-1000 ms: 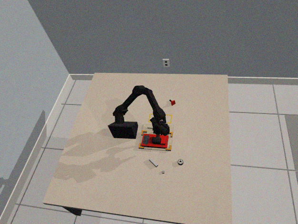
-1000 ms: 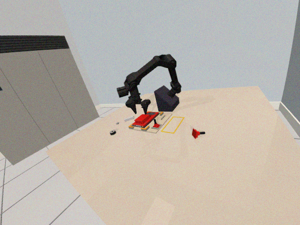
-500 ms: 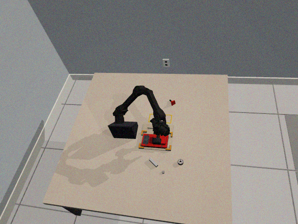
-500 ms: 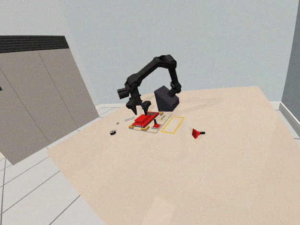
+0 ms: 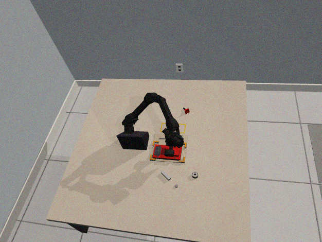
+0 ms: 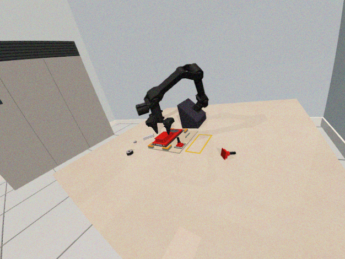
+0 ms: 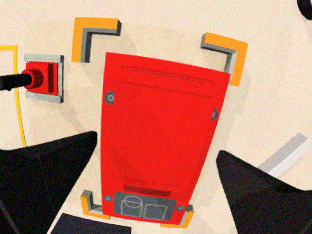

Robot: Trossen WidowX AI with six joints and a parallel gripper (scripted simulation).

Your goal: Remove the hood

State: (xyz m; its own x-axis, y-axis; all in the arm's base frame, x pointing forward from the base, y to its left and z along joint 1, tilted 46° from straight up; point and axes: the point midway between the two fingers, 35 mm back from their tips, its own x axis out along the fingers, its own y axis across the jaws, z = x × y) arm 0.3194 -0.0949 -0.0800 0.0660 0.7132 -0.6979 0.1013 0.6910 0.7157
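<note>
Right now the red hood is 2 cm below my gripper tip. The rest, counted from my gripper tip: small grey nut: 24 cm to the right, 5 cm below, 3 cm ahead; then grey bar: 17 cm to the right, 5 cm below, 4 cm behind; then wheel: 17 cm to the right, 16 cm ahead, 5 cm below.
</note>
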